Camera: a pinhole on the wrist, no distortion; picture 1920 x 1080 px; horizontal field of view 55.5 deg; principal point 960.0 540.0 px. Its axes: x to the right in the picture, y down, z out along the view. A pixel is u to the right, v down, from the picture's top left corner.
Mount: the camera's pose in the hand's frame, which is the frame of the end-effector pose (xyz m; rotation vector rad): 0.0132 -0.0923 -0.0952 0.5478 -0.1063 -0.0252
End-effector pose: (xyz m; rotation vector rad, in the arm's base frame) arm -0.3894 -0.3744 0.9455 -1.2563 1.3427 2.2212
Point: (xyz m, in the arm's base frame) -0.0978 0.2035 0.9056
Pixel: 303.1 85.7
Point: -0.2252 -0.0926 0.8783
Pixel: 459.8 227.7
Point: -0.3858 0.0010 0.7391
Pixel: 1461.5 477.2
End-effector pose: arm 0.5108 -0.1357 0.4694 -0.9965 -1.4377 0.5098
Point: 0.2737 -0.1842 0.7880
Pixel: 1694.7 110.3
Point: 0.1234 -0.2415 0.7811
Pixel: 1273.1 288.7
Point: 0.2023 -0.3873 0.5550
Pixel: 179.8 539.6
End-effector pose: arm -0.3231 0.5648 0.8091 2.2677 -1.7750 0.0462
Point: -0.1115 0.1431 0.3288
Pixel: outside the picture
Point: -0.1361 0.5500 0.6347
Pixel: 1269.9 727.9
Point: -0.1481 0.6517 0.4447
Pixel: 663.3 844.2
